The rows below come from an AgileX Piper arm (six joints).
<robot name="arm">
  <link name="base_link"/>
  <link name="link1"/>
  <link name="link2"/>
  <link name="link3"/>
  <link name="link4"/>
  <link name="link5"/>
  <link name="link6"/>
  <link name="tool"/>
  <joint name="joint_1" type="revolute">
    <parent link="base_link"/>
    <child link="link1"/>
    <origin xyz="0 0 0.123" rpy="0 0 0"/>
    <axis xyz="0 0 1"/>
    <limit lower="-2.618" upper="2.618"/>
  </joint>
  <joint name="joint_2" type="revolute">
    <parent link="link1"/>
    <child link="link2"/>
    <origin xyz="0 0 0" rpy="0 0 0"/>
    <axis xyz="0 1 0"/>
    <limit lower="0" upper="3.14"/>
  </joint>
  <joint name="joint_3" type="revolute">
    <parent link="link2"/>
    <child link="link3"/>
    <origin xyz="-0.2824 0 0.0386" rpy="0 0 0"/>
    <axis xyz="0 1 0"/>
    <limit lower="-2.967" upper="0"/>
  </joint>
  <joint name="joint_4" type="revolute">
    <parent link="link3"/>
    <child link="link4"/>
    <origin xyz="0.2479 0 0.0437" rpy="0 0 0"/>
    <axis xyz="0.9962 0 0.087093"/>
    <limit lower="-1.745" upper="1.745"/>
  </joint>
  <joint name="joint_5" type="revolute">
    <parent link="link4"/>
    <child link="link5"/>
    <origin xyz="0 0 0" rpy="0 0 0"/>
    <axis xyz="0 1 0"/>
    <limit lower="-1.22" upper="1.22"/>
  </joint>
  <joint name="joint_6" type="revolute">
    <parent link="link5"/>
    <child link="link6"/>
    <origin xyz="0.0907 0 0.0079" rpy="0 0 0"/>
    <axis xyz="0.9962 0 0.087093"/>
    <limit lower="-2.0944" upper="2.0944"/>
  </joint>
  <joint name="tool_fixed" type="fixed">
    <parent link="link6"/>
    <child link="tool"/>
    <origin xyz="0 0 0" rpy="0 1.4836 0"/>
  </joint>
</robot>
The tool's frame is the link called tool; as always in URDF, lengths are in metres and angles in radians.
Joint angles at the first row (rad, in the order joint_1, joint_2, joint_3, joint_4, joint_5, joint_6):
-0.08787 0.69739 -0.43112 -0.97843 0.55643 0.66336
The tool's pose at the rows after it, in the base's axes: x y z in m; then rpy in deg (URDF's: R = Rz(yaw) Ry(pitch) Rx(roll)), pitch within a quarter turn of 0, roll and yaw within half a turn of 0:
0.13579, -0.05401, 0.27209, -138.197, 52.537, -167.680
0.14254, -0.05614, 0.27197, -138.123, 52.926, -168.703
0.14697, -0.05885, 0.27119, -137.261, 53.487, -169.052
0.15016, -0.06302, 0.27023, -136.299, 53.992, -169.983
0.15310, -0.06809, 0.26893, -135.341, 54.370, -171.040
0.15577, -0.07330, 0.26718, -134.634, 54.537, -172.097
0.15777, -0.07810, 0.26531, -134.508, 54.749, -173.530
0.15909, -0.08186, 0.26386, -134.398, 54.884, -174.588
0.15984, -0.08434, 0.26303, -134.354, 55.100, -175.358
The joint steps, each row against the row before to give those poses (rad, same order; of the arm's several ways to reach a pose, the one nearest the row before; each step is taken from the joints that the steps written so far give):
-0.00012 0.05732 -0.02481 -0.04059 0.01370 0.07025
-0.00346 0.03747 -0.00901 -0.05470 -0.00485 0.07039
-0.00971 0.02611 -0.00096 -0.06318 -0.00806 0.07043
-0.01715 0.02408 0.00001 -0.06442 -0.00089 0.07206
-0.02393 0.02529 0.00000 -0.06241 -0.00208 0.06792
-0.02690 0.02504 0.00002 -0.05350 -0.00500 0.05675
-0.02533 0.02177 -0.00001 -0.04116 -0.00456 0.04868
-0.01972 0.01618 -0.00002 -0.03078 -0.00326 0.03572
-0.01252 0.01010 0.00001 -0.02178 -0.00120 0.02687

